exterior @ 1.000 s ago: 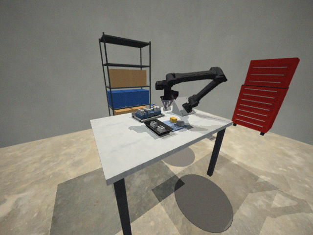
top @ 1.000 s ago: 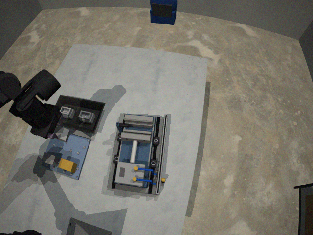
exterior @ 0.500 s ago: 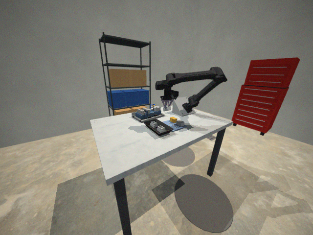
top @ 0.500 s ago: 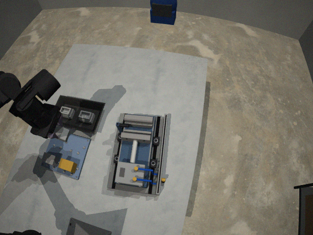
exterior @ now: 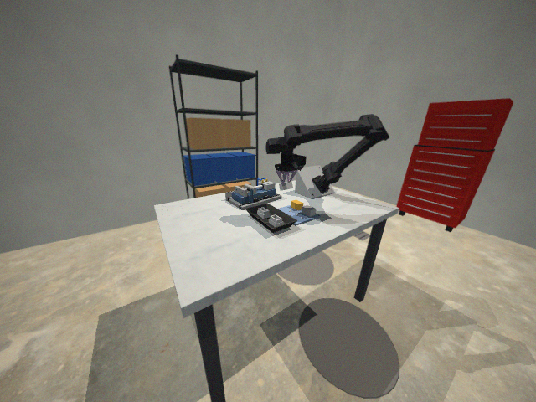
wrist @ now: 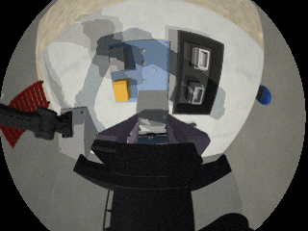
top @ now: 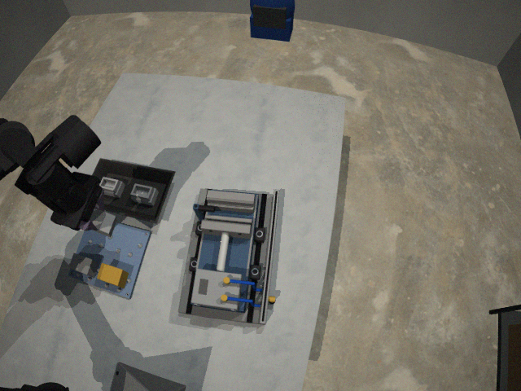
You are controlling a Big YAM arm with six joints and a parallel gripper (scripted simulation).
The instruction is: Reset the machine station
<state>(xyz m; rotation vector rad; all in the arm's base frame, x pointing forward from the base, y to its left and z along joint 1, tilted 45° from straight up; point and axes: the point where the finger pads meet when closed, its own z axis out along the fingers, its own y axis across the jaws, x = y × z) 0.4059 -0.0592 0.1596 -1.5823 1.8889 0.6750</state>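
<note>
Now: hand 2 cm above the gray aluminum blank. From my hand the other things lie so: blue vise: 25 cm to the right, 13 cm below; pale rod: 25 cm to the right, 9 cm below, 1 cm behind; brass blank: 14 cm below, 9 cm behind, 1 cm to the left.
</note>
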